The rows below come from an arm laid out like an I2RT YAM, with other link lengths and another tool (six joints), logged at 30 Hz.
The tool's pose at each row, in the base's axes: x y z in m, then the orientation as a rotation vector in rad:
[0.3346, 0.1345, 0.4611, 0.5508, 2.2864, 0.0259]
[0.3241, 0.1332, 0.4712, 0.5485, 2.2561, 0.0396]
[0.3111, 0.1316, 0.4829, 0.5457, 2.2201, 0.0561]
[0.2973, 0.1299, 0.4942, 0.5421, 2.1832, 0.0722]
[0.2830, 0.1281, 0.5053, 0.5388, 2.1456, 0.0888]
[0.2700, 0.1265, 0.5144, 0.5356, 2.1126, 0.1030]
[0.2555, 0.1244, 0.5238, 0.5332, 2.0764, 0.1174]
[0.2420, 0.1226, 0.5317, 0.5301, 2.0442, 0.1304]
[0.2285, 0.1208, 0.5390, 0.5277, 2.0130, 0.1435]
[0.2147, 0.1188, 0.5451, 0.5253, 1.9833, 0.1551]
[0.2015, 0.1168, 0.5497, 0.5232, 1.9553, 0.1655]
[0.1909, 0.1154, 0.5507, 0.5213, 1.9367, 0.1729]
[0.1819, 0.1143, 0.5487, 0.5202, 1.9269, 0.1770]
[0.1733, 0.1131, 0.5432, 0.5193, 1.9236, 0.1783]
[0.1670, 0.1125, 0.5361, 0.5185, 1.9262, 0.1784]
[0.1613, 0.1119, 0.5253, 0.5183, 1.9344, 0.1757]
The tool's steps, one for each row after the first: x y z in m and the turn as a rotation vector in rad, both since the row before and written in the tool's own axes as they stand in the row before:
[-0.0010, -0.0033, -0.0142, -0.0155, -0.0270, 0.0075]
[-0.0012, -0.0040, -0.0171, -0.0187, -0.0319, 0.0090]
[-0.0011, -0.0041, -0.0174, -0.0190, -0.0329, 0.0086]
[-0.0013, -0.0041, -0.0177, -0.0195, -0.0333, 0.0093]
[-0.0010, -0.0036, -0.0155, -0.0171, -0.0292, 0.0079]
[-0.0012, -0.0042, -0.0169, -0.0176, -0.0320, 0.0092]
[-0.0009, -0.0037, -0.0153, -0.0163, -0.0285, 0.0077]
[-0.0009, -0.0036, -0.0150, -0.0159, -0.0273, 0.0082]
[-0.0003, -0.0041, -0.0147, -0.0147, -0.0261, 0.0075]
[0.0003, -0.0042, -0.0135, -0.0135, -0.0247, 0.0070]
[0.0023, -0.0039, -0.0097, -0.0096, -0.0163, 0.0046]
[0.0042, -0.0042, -0.0071, -0.0052, -0.0085, 0.0025]
[0.0069, -0.0054, -0.0054, -0.0020, -0.0029, 0.0004]
[0.0077, -0.0048, -0.0028, 0.0001, 0.0025, -0.0009]
[0.0107, -0.0059, -0.0007, 0.0033, 0.0072, -0.0025]

